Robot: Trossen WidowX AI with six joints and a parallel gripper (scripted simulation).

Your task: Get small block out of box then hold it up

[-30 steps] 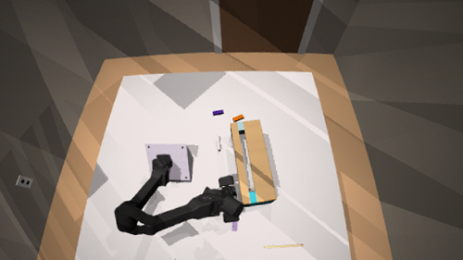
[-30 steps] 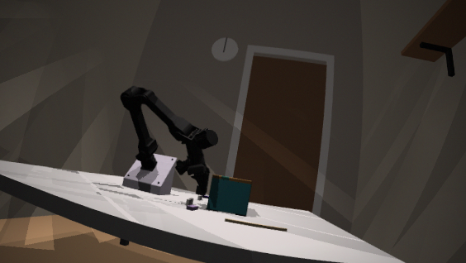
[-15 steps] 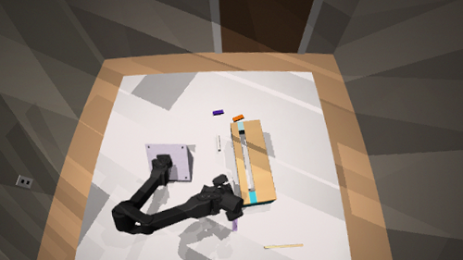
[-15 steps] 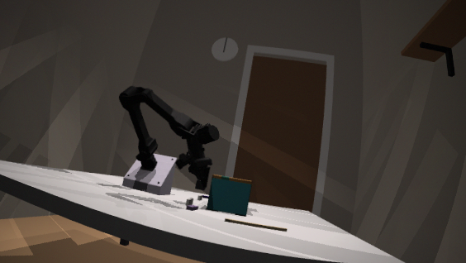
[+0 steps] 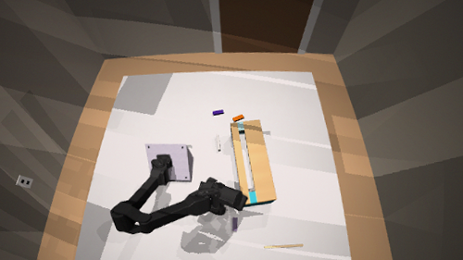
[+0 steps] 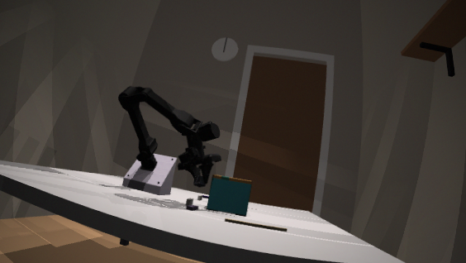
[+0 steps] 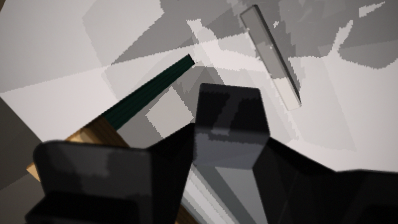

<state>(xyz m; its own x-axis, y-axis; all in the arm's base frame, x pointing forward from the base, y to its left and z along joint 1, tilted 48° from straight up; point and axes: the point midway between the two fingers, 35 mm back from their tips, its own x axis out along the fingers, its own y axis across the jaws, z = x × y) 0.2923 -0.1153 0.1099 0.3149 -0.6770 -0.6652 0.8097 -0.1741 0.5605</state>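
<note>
The dark grey block lies 1 cm behind my gripper tip, 1 cm to the right of it and 1 cm above it. From my gripper tip the other things lie so: thin wooden stick: 22 cm ahead, 23 cm to the right, 8 cm below; box: 6 cm ahead, 15 cm to the left, 2 cm below; light purple block: 1 cm ahead, 12 cm to the right, 8 cm below.
</note>
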